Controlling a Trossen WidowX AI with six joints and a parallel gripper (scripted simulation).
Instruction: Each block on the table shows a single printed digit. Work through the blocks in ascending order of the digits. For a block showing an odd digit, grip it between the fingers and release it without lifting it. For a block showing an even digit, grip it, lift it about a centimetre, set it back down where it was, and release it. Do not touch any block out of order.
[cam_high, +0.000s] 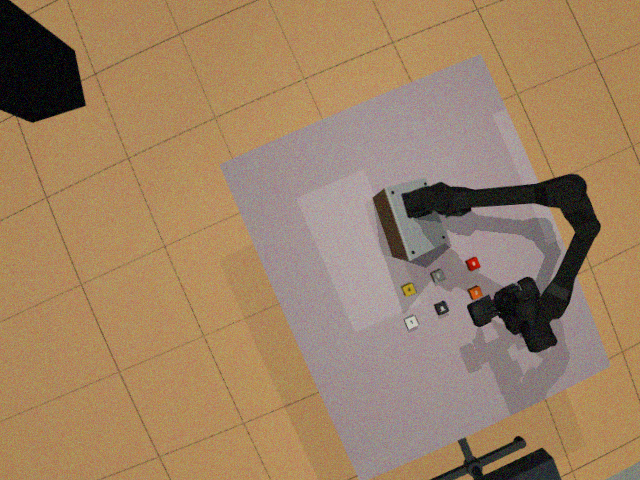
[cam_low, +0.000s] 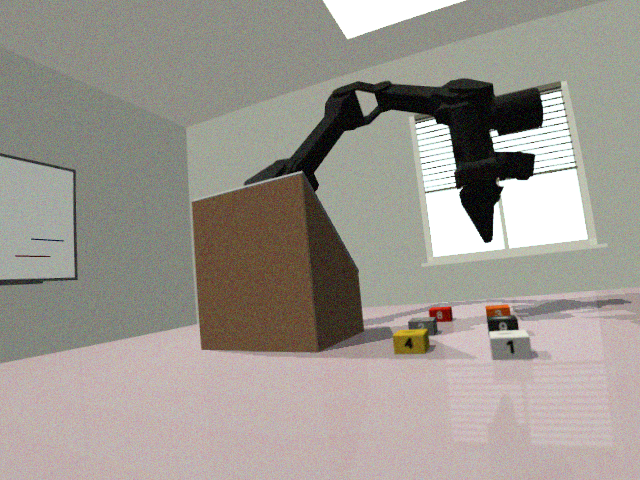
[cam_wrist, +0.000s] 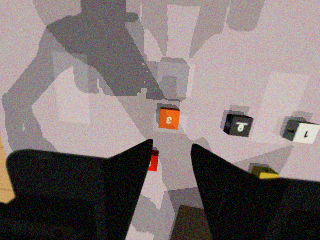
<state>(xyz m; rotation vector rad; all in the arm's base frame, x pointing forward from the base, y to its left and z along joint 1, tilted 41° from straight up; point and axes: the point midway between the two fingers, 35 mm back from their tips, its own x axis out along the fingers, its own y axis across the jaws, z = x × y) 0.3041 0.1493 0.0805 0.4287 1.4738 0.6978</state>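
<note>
My gripper tip is 10 cm above the orange 3 block. Round my gripper tip: grey 2 block 10 cm to the right, 10 cm below, 8 cm behind; black 9 block 11 cm to the right, 10 cm below, 2 cm ahead; red 8 block 10 cm below, 9 cm behind, 1 cm to the left.
</note>
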